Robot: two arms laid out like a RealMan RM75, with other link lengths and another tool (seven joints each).
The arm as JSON. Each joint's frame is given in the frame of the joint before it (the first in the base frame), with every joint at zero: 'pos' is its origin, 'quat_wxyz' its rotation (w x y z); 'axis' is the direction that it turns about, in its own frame. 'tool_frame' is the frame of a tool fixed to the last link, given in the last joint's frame.
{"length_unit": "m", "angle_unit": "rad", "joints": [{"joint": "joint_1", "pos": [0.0, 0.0, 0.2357], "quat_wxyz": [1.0, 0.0, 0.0, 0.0], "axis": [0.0, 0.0, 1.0]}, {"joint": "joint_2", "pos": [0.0, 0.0, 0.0], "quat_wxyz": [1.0, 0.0, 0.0, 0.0], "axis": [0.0, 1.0, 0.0]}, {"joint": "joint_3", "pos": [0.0, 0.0, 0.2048], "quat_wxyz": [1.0, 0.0, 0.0, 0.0], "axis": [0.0, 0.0, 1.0]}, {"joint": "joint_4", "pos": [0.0, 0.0, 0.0], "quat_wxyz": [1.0, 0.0, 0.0, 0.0], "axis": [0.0, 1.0, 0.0]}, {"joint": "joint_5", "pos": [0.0, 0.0, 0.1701], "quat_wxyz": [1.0, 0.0, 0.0, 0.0], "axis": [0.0, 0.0, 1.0]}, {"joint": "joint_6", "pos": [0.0, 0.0, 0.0], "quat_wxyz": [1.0, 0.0, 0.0, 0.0], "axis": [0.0, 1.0, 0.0]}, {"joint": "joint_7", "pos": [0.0, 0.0, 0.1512], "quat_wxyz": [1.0, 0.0, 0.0, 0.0], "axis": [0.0, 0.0, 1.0]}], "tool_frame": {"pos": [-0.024, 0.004, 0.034], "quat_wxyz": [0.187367, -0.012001, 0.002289, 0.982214]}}
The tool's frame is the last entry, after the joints.
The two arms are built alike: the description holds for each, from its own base.
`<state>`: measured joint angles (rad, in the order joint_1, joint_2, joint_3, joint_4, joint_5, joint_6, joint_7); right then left.
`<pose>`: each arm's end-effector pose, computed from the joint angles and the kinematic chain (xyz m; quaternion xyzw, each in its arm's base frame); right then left.
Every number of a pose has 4 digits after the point. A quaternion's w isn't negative.
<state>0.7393 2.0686 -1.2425 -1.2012 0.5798 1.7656 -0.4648 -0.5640 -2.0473 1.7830 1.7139 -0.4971 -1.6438 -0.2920</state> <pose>0.1484 0.3001 -0.0232 0.2557 0.9465 0.0539 0.1892 -0.1354 0.2416 -0.0334 0.6319 -0.7182 -0.2669 0.1169</pose>
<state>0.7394 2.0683 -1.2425 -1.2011 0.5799 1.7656 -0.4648 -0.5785 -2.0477 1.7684 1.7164 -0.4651 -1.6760 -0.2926</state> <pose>0.1484 0.3002 -0.0231 0.2557 0.9465 0.0540 0.1893 -0.1379 0.2449 -0.0270 0.6299 -0.7123 -0.2836 0.1244</pose>
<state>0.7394 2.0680 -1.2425 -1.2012 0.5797 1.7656 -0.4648 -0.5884 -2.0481 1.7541 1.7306 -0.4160 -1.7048 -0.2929</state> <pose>0.1485 0.3002 -0.0230 0.2557 0.9465 0.0542 0.1894 -0.1405 0.2502 -0.0186 0.6251 -0.7058 -0.3082 0.1267</pose>
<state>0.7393 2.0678 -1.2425 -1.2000 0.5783 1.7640 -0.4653 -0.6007 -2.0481 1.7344 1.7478 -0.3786 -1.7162 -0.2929</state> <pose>0.1489 0.3005 -0.0230 0.2558 0.9463 0.0548 0.1899 -0.1386 0.2575 -0.0110 0.6202 -0.7027 -0.3283 0.1172</pose>
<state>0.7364 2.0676 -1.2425 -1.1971 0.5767 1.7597 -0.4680 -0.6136 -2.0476 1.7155 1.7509 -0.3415 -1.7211 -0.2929</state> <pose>0.1504 0.3006 -0.0231 0.2566 0.9460 0.0556 0.1902 -0.1386 0.2650 -0.0041 0.6176 -0.6967 -0.3481 0.1099</pose>
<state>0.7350 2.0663 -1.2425 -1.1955 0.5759 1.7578 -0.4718 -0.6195 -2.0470 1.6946 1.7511 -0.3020 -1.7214 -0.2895</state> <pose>0.1513 0.3007 -0.0228 0.2559 0.9460 0.0561 0.1908 -0.1408 0.2723 0.0032 0.6167 -0.6881 -0.3683 0.1027</pose>
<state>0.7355 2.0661 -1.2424 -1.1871 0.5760 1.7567 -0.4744 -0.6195 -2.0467 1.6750 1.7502 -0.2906 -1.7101 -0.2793</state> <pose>0.1524 0.3001 -0.0236 0.2572 0.9456 0.0537 0.1916 -0.1411 0.2771 0.0069 0.6165 -0.6860 -0.3749 0.0937</pose>
